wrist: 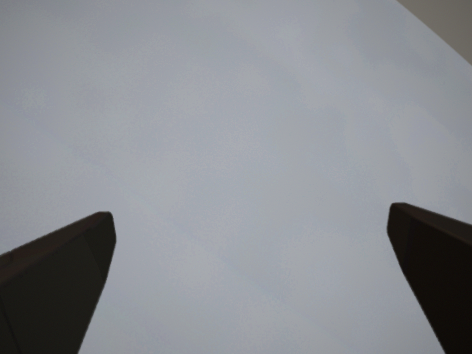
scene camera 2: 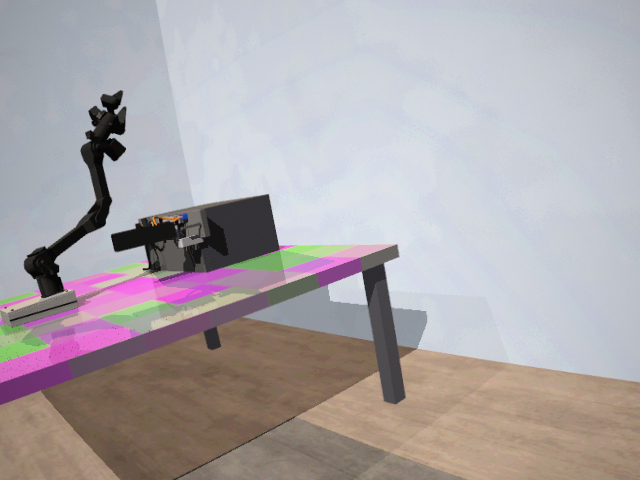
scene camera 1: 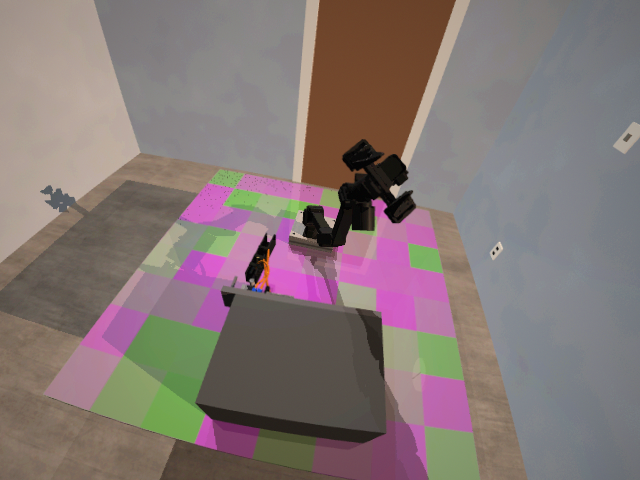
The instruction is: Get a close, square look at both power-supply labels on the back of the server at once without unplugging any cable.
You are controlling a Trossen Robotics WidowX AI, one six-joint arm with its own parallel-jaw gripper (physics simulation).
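Places are measured from the arm's base along level axes (x ahead, y down, z left), in millimetres.
Pixels of known places: gripper, between the fingertips: [wrist: 252,222] [scene camera 2: 123,98] [scene camera 1: 396,173]; arm's base, origin of its link: [scene camera 2: 52,294] [scene camera 1: 310,233].
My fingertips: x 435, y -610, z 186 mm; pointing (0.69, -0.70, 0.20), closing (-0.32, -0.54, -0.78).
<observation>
Ahead of a thing's pixels: the offset from my fingertips to its top centre. "pt": to the spot under its first point.
The server [scene camera 1: 294,361] [scene camera 2: 240,232] is a dark grey box on the table. Its back faces the arm's base. Orange cables {pt dx -97, dy +494, dz -285 mm} [scene camera 1: 266,268] [scene camera 2: 168,219] and blue connectors {dx +26, dy +458, dz -286 mm} [scene camera 1: 256,290] [scene camera 2: 183,217] show at the top of one side of the back. A long black bar {dx -132, dy +452, dz -317 mm} [scene camera 1: 256,266] [scene camera 2: 139,238] sticks out there and covers part of the back in scene camera 2. The power-supply labels cannot be made out in any view. My gripper [scene camera 1: 382,180] [scene camera 2: 122,103] [wrist: 252,222] is open and empty, high above the table and apart from the server. The wrist view faces a pale wall.
The arm's light base [scene camera 1: 312,244] [scene camera 2: 41,308] stands on the pink and green checkered table [scene camera 1: 175,341] [scene camera 2: 293,285], behind the server's back. A brown door [scene camera 1: 377,67] and walls surround the table. Dark cables [scene camera 2: 191,255] hang at the server's back.
</observation>
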